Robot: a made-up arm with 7 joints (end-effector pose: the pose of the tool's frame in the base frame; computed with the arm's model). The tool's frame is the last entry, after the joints.
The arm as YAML. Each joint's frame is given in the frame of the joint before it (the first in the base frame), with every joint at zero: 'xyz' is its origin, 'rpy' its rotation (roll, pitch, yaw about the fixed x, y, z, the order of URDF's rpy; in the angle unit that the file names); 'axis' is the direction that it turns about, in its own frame. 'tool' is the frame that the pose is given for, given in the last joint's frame.
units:
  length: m
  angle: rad
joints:
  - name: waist
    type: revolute
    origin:
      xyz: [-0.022, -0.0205, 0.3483]
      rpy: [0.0, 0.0, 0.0]
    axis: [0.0, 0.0, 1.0]
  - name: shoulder
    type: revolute
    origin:
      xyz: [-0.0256, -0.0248, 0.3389]
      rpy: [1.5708, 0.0, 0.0]
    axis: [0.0, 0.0, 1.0]
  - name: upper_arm
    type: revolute
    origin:
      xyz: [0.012, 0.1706, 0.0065]
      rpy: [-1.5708, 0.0, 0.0]
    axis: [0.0, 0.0, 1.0]
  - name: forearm
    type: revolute
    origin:
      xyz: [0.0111, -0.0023, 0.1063]
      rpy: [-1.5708, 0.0, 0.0]
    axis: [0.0, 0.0, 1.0]
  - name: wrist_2
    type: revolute
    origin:
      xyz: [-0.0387, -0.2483, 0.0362]
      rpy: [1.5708, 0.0, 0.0]
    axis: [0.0, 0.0, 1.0]
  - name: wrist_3
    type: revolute
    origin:
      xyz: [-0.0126, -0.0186, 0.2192]
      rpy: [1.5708, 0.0, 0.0]
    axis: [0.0, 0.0, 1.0]
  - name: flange
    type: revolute
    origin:
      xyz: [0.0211, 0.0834, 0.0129]
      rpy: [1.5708, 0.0, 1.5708]
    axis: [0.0, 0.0, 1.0]
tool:
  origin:
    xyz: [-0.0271, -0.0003, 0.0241]
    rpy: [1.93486, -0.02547, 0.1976]
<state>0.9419 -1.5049 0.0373 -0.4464 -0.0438 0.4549 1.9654</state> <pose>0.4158 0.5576 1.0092 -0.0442 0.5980 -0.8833</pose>
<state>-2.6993 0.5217 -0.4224 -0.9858 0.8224 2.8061 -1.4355</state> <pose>0.4982 0.1647 0.9155 -0.0549 1.2467 -1.2148</pose>
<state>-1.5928 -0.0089 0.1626 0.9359 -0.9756 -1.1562 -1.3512</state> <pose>-0.0647 -0.3698 1.2673 -0.7176 1.2398 -0.4181</pose>
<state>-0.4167 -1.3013 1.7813 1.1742 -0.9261 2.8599 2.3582</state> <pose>0.4813 0.0479 0.9669 2.2539 0.5424 -0.0160</pose>
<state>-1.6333 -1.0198 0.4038 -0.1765 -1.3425 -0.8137 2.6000</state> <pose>-0.1928 -0.6078 1.1469 -0.4715 -0.3920 1.0520</pose>
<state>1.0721 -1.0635 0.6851 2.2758 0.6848 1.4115 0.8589</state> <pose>-0.1613 0.2429 0.3533 -1.3634 0.7697 0.2334</pose>
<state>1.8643 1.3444 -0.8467 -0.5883 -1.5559 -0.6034 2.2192</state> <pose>0.0254 -0.7870 0.6121 -1.0914 -2.3470 1.1383</pose>
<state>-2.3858 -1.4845 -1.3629 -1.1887 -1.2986 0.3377 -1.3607</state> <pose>0.0562 -0.6327 0.8066 1.1839 -2.0627 -1.5935</pose>
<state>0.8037 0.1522 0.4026 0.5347 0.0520 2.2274 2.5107</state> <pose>-0.0640 -0.0395 1.4300 1.9790 0.6489 0.7858</pose>
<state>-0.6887 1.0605 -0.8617 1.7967 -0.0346 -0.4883 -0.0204</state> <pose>-0.2759 -0.3349 1.0514 -0.3860 0.3864 -1.3936</pose>
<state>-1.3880 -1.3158 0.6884 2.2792 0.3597 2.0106 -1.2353</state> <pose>0.2066 -0.1028 0.3221 -0.8831 -0.0736 -0.6417</pose>
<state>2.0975 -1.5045 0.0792 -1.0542 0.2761 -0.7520 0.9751</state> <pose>-0.2513 0.4123 1.1105 -0.7024 -0.3971 1.1211</pose>
